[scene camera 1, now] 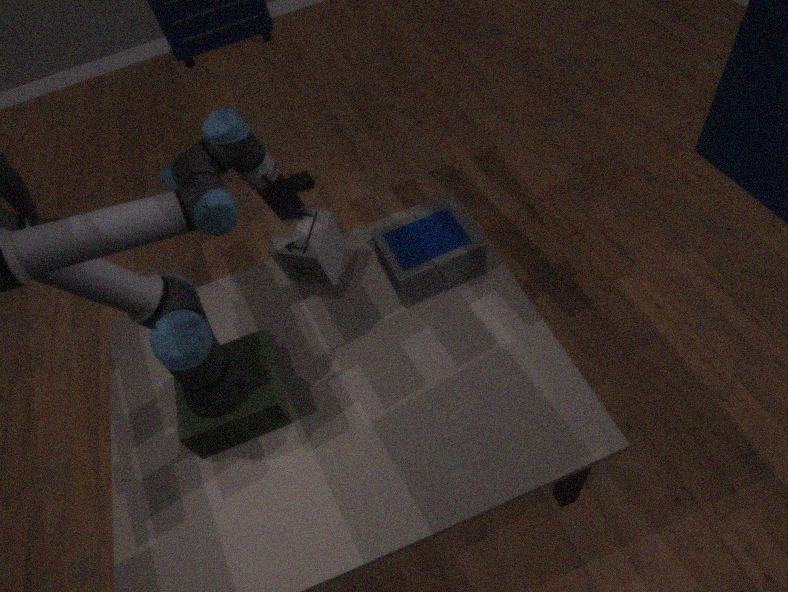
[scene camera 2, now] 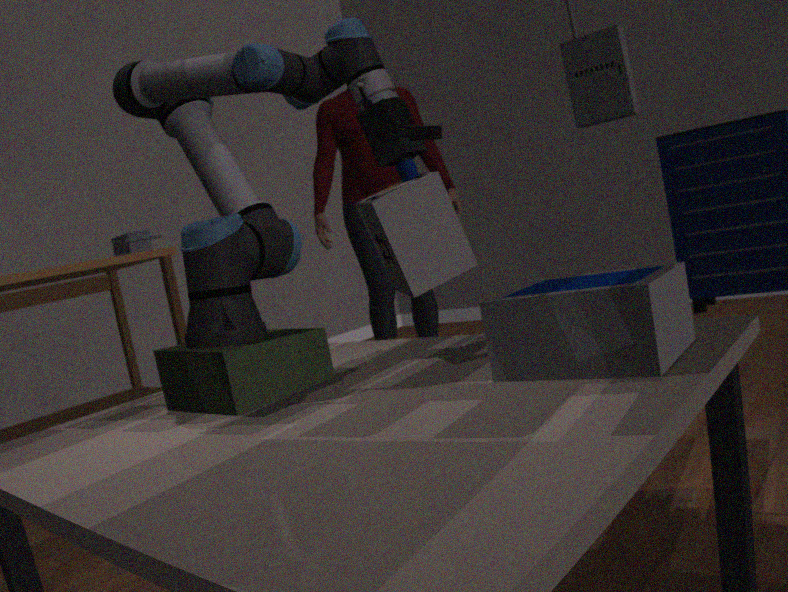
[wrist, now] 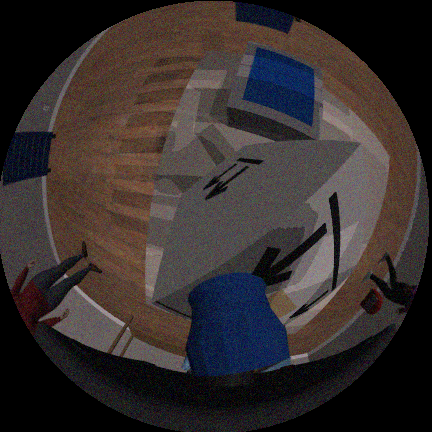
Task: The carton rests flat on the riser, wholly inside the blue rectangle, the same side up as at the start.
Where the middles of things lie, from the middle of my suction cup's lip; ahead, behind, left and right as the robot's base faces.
Labels:
Now: the carton [scene camera 2: 413, 225] 10 mm ahead of my suction cup, 30 mm to the right of it and 110 mm below it. Also, from my suction cup: riser [scene camera 2: 629, 323] 300 mm ahead, 80 mm to the right, 280 mm below.

